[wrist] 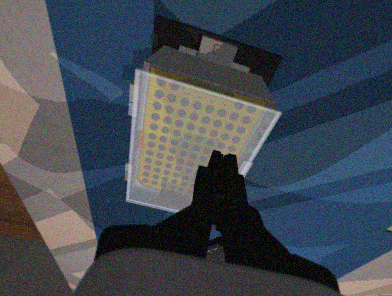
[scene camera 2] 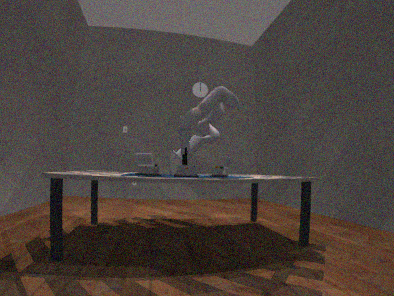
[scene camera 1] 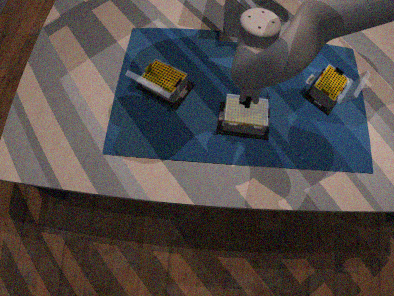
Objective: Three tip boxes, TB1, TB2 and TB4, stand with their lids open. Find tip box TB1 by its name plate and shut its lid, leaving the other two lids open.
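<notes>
The middle tip box (scene camera 1: 244, 131) (scene camera 2: 186, 171) (wrist: 210, 69) has its clear lid (scene camera 1: 240, 111) (wrist: 172, 145) over the yellow rack. I cannot tell whether this lid is fully down. My gripper (scene camera 1: 246, 103) (scene camera 2: 185, 163) (wrist: 218, 166) is shut and empty, with its fingertips over the lid near one edge; contact is unclear. The left tip box (scene camera 1: 165, 75) and the right tip box (scene camera 1: 331, 82) have yellow racks showing. Their lids, the left lid (scene camera 1: 149, 84) and the right lid (scene camera 1: 362, 84), stand open. No name plate is readable, so I cannot tell which box is TB1.
The boxes stand on a blue mat (scene camera 1: 150, 135) (wrist: 320, 160) on the patterned table (scene camera 1: 65, 125) (scene camera 2: 65, 174). My arm (scene camera 1: 305, 42) (scene camera 2: 200, 112) reaches in from the back right in scene camera 1, passing between the middle and right boxes.
</notes>
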